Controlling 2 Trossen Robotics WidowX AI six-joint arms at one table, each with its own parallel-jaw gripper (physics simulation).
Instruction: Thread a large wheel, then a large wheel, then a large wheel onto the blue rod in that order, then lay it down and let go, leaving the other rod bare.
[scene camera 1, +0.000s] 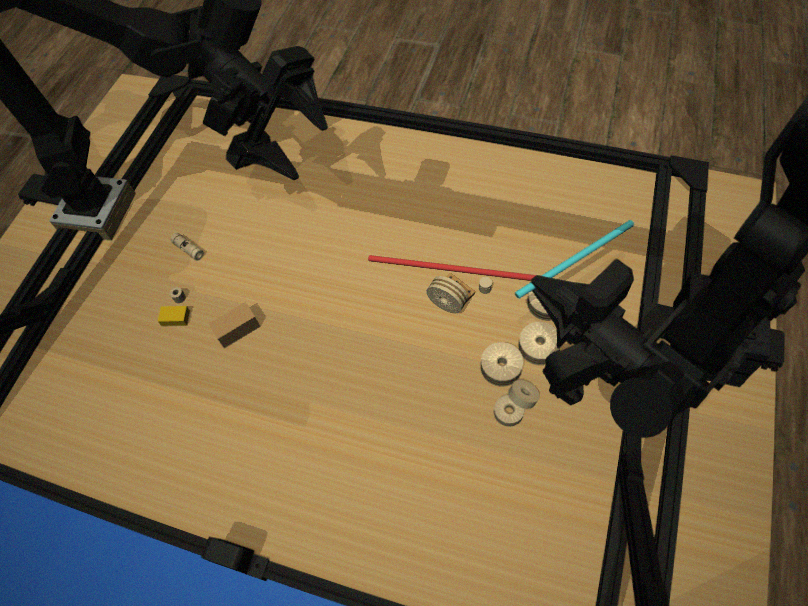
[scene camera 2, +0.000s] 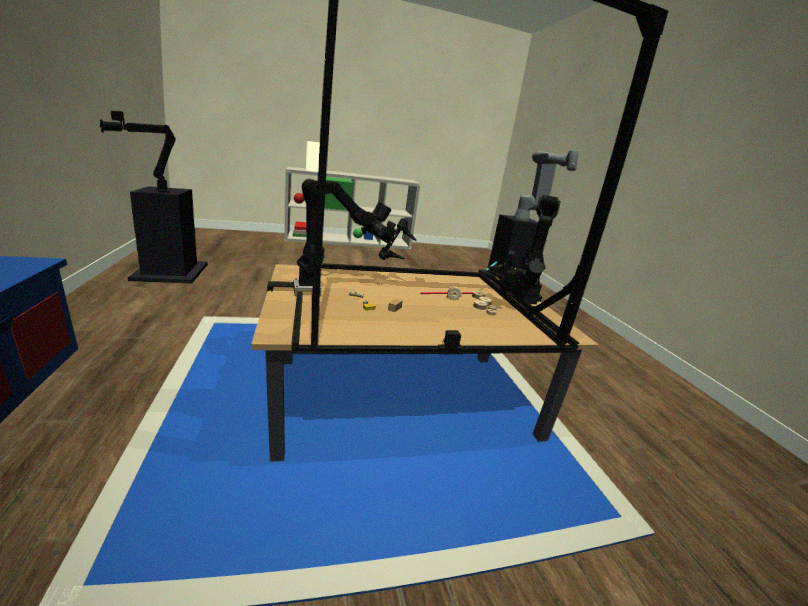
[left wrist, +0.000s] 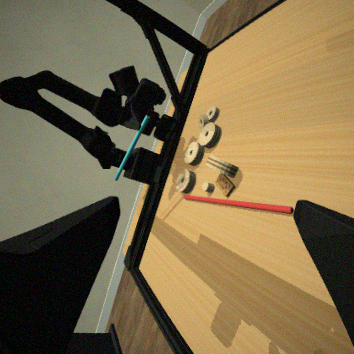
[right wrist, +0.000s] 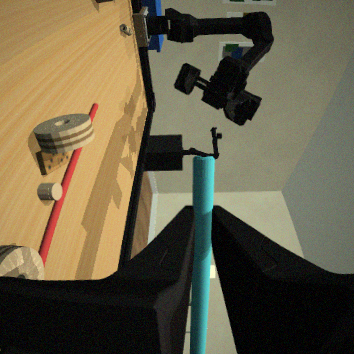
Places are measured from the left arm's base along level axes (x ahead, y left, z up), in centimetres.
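Pixels of known places: left gripper, fingertip midpoint: (scene camera 1: 310, 154) (scene camera 2: 410, 249) (left wrist: 207, 206) (right wrist: 203, 93); right gripper, fingertip midpoint: (scene camera 1: 532, 280) (scene camera 2: 486, 268) (left wrist: 141, 128) (right wrist: 201, 213); left arm's base, link origin: (scene camera 1: 87, 199) (scene camera 2: 307, 283) (right wrist: 147, 25); right arm's base, link origin: (left wrist: 130, 162).
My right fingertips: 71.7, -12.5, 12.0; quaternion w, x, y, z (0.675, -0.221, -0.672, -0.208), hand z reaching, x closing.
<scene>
Ahead of a thing's pixels: the offset from my right fingertips to its top centre, as dx, dy, dz.
My right gripper (scene camera 1: 536, 281) (right wrist: 201, 213) is shut on the blue rod {+4.9, +4.1, +0.5} (scene camera 1: 587, 251) (left wrist: 132, 147) (right wrist: 203, 185), which it holds tilted above the table; the rod's visible length is bare. My left gripper (scene camera 1: 310, 151) (scene camera 2: 408, 248) (left wrist: 207, 206) is open and empty, above the table's back left. The bare red rod {-10.5, +10.1, -14.7} (scene camera 1: 450, 267) (left wrist: 240, 204) (right wrist: 54, 220) lies on the table. Two large wheels, one {-2.1, -4.4, -13.6} (scene camera 1: 512, 367) left of the other {+2.6, -0.5, -13.6} (scene camera 1: 529, 347), lie flat; a third {+3.1, +6.5, -13.6} (scene camera 1: 539, 307) is partly hidden by the right gripper. A striped wheel {-10.9, +4.1, -10.1} (scene camera 1: 446, 295) (right wrist: 65, 137) stands tilted near the red rod.
Two small wheels {-0.4, -10.6, -14.4} (scene camera 1: 499, 412) {+1.2, -8.4, -12.6} (scene camera 1: 529, 399) touch or overlap in scene camera 1. A short cylinder {-5.9, +7.6, -13.9} (scene camera 1: 484, 285) (left wrist: 208, 187) and a pitted block {-9.9, +6.8, -14.8} (left wrist: 225, 184) lie by the striped wheel. A yellow block {-50.1, -4.5, -14.2} (scene camera 1: 173, 316) and brown block {-40.0, -4.8, -12.7} (scene camera 1: 234, 324) lie left. Black rails (scene camera 1: 469, 130) border the table.
</scene>
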